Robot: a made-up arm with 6 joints.
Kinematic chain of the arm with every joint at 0, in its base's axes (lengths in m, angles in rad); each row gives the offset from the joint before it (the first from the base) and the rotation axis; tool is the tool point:
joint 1: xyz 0 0 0.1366 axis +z
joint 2: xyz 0 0.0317 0 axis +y
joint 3: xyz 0 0 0.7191 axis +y
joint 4: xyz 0 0 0.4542 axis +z
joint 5: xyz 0 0 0 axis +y
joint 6: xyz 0 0 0.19 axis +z
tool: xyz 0 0 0
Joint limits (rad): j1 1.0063..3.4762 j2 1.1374..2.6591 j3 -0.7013..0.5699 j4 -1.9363..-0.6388 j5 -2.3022..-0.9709 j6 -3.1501..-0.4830
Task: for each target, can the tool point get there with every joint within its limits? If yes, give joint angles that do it. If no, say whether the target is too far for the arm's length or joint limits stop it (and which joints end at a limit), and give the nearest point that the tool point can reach.
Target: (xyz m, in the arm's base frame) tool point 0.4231 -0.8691 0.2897
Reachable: no: joint limits stop it (at a limit: joint 1, joint 2, joint 3) | nearest point -0.6283 -0.3810 0.7767 | short by 1.257 m
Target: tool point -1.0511 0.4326 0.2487
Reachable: yes | joints 2.5938 1.6908 -0.3043 -0.8845 -1.6556 -1.9740
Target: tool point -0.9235 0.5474 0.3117
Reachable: yes | joints 2.4274 1.6826 -0.5272 -1.0304 -1.7744 -1.3711
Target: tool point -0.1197 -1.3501 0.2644
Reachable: no: joint limits stop it (at a limit: joint 1, joint 3) | nearest point -0.8794 -0.5232 0.3668 | short by 1.128 m
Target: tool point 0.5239 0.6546 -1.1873
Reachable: no: too far | nearest point 0.2631 0.6496 -0.9589 | short by 0.347 m
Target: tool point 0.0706 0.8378 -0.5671
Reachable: yes | joints 1.2302 2.4904 -0.5554 -1.5087 -1.8627 -1.1055
